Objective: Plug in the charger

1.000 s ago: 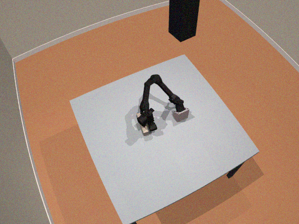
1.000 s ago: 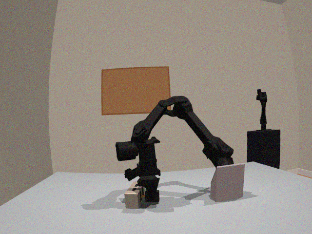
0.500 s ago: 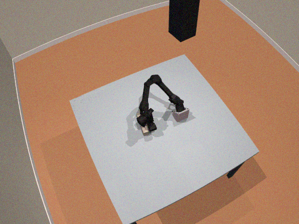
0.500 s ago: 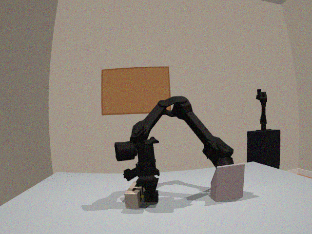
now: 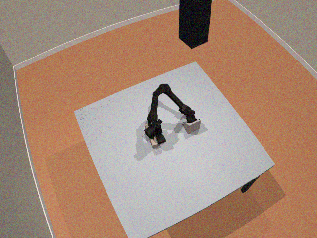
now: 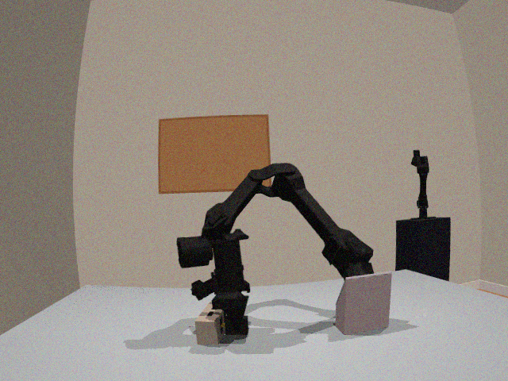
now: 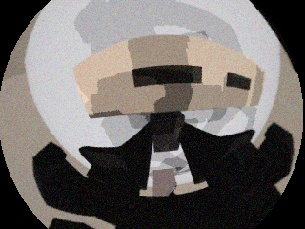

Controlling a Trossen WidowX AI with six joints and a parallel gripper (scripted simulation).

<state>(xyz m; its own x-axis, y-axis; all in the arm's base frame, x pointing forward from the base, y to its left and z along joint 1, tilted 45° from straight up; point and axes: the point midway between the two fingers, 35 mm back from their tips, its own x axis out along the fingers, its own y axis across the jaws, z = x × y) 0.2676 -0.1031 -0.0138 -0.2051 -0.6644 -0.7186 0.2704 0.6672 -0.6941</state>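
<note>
My gripper tip is 2 cm short of the dark charger and 1 cm below it.
</note>
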